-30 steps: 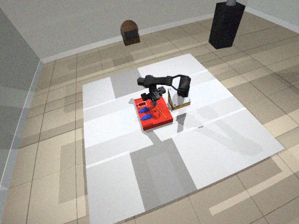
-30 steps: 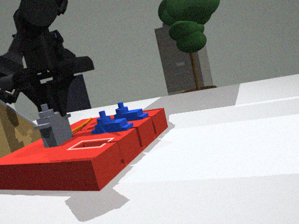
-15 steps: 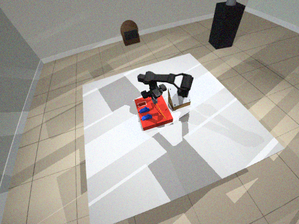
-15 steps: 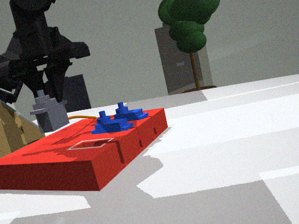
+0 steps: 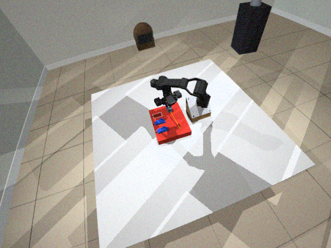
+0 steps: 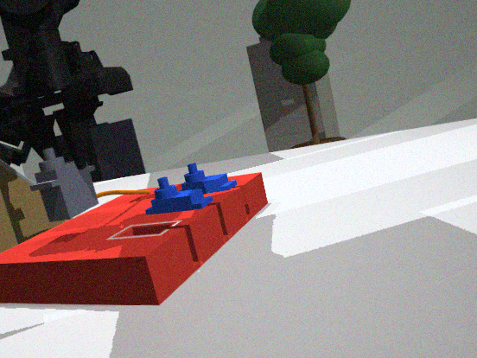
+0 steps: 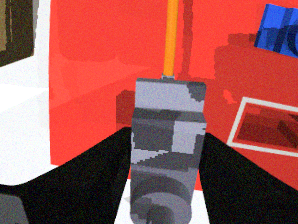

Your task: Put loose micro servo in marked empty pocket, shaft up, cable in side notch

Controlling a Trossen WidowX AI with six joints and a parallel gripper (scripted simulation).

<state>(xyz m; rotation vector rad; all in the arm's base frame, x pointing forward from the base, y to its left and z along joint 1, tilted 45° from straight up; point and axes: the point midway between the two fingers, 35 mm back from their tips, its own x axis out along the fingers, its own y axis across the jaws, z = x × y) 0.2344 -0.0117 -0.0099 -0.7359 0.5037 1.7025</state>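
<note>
Now: the red deck 100 mm below my gripper tip, 60 mm to the left of it and 20 mm behind it.
</note>
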